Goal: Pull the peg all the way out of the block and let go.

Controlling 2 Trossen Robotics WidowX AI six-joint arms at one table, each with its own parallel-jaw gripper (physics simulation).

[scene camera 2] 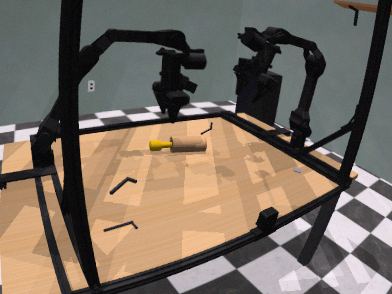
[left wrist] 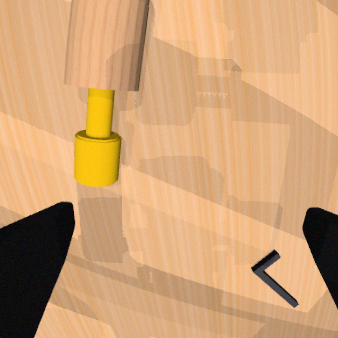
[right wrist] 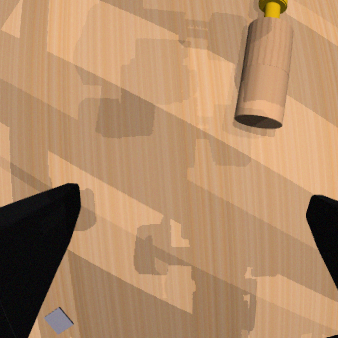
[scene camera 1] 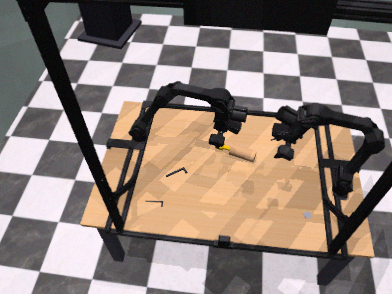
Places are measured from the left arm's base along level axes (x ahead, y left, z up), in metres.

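Pixels of known places: left gripper, fingertip midpoint: (scene camera 2: 167, 118) (left wrist: 193, 217); right gripper, fingertip midpoint: (scene camera 2: 244, 98) (right wrist: 198, 201) (scene camera 1: 275, 149); left arm's base, link origin: (scene camera 2: 43, 165) (scene camera 1: 139, 138); right arm's base, link origin: (scene camera 2: 296, 146) (scene camera 1: 340, 191).
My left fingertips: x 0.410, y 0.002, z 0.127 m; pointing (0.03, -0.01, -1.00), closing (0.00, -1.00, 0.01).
Ahead of a thing's pixels: the offset from my left fingertips to its middle. "pt": to the spot under its first point.
The wooden cylindrical block @(0.118 m down, 0.102 m ahead, 0.053 m left) (scene camera 1: 243, 153) (scene camera 2: 188, 144) (left wrist: 107, 45) (right wrist: 265, 75) lies on its side on the table. The yellow peg @(0.119 m down, 0.028 m ahead, 0.060 m left) (scene camera 1: 225, 148) (scene camera 2: 157, 145) (left wrist: 97, 159) (right wrist: 273, 8) sticks out of one end of it, its thick head and part of its thinner shaft showing. My left gripper (left wrist: 193, 217) is open and empty, above the table near the peg; the peg's head shows ahead of its fingers, toward the left one in the left wrist view. My right gripper (right wrist: 198, 201) is open and empty, above the table beyond the block's other end.
A black L-shaped key @(0.142 m down, 0.166 m back, 0.139 m right) (scene camera 1: 177, 172) (scene camera 2: 123, 184) (left wrist: 274, 277) lies near the left gripper's side, and another @(0.143 m down, 0.210 m back, 0.314 m right) (scene camera 1: 154, 202) (scene camera 2: 120, 226) lies closer to the front. A third @(0.130 m down, 0.253 m ahead, 0.219 m left) (scene camera 2: 207, 129) shows behind the block. A small grey square @(pt 0.144 m down, 0.440 m ahead, 0.177 m right) (scene camera 1: 307, 215) (scene camera 2: 297, 170) (right wrist: 59, 320) lies at the right.
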